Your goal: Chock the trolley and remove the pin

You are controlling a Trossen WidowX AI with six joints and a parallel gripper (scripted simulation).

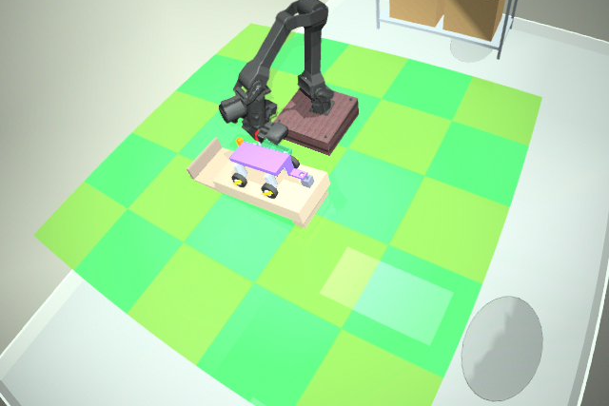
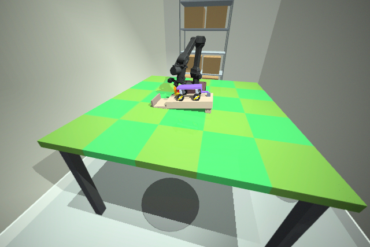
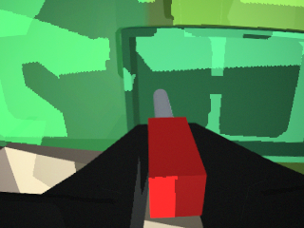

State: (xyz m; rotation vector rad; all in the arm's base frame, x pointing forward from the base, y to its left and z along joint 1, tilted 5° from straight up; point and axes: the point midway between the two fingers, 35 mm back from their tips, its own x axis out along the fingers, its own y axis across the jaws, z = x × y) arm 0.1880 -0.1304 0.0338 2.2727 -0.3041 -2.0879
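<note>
Right now my gripper tip is right at the stop pin. Round my gripper tip: raised end wall: 11 cm ahead, 15 cm to the right, 2 cm below; then beige ramp: 13 cm ahead, 11 cm to the left, 1 cm below; then purple trolley: 13 cm ahead, 11 cm to the left, 6 cm above.
</note>
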